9 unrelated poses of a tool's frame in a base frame.
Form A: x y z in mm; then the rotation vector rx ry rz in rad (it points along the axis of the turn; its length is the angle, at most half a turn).
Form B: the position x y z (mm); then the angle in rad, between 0 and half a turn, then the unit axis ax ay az. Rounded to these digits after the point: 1 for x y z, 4 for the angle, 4 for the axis.
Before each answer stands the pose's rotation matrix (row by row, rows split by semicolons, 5 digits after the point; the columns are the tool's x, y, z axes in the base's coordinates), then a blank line. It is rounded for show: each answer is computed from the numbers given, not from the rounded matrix.
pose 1, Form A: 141.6 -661.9 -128.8 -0.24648 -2.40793 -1.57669
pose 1, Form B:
-0.95387 0.27653 -0.11687; 0.00344 0.39934 0.91680; 0.30019 0.87411 -0.38187

141.6 -661.9 -128.8 2.8887 -0.0853 -0.8336 -0.5458
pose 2, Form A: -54.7 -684.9 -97.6 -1.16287 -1.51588 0.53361
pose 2, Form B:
0.08032 0.38133 -0.92094; 0.87413 0.41706 0.24892; 0.47901 -0.82502 -0.29984

-54.7 -684.9 -97.6 1.9837 -0.5862 -0.7642 0.2690
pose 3, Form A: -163.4 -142.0 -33.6 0.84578 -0.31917 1.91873
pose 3, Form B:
-0.28073 -0.86249 0.42108; 0.67973 -0.48840 -0.54721; 0.67762 0.13260 0.72336

-163.4 -142.0 -33.6 2.1210 0.3988 -0.1505 0.9046
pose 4, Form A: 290.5 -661.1 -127.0 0.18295 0.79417 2.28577
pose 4, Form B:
-0.74519 -0.57415 0.33917; 0.66076 -0.56719 0.49162; -0.08989 0.59046 0.80204

290.5 -661.1 -127.0 2.4267 0.0754 0.3273 0.9419
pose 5, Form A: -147.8 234.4 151.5 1.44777 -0.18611 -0.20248
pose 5, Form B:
0.96855 0.02471 -0.24759; -0.24879 0.11139 -0.96213; 0.00380 0.99347 0.11403

-147.8 234.4 151.5 1.4737 0.9824 -0.1263 -0.1374
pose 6, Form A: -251.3 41.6 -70.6 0.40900 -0.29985 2.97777
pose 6, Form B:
-0.95616 -0.14572 0.25401; 0.09216 -0.97306 -0.21134; 0.27796 -0.17866 0.94383

-251.3 41.6 -70.6 3.0206 0.1354 -0.0993 0.9858
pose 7, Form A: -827.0 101.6 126.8 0.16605 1.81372 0.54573
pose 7, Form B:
-0.31442 -0.16115 0.93550; 0.38184 0.88078 0.28006; -0.86910 0.44527 -0.21541

-827.0 101.6 126.8 1.9013 0.0873 0.9539 0.2870
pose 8, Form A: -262.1 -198.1 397.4 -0.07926 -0.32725 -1.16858
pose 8, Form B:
0.35006 0.91255 -0.21147; -0.88965 0.39455 0.22989; 0.29322 0.10766 0.94996

-262.1 -198.1 397.4 1.2161 -0.0652 -0.2691 -0.9609
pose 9, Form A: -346.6 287.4 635.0 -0.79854 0.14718 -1.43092
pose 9, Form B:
0.17871 0.82067 0.54274; -0.91397 -0.06579 0.40042; 0.36432 -0.56761 0.73830

-346.6 287.4 635.0 1.6453 -0.4854 0.0895 -0.8697
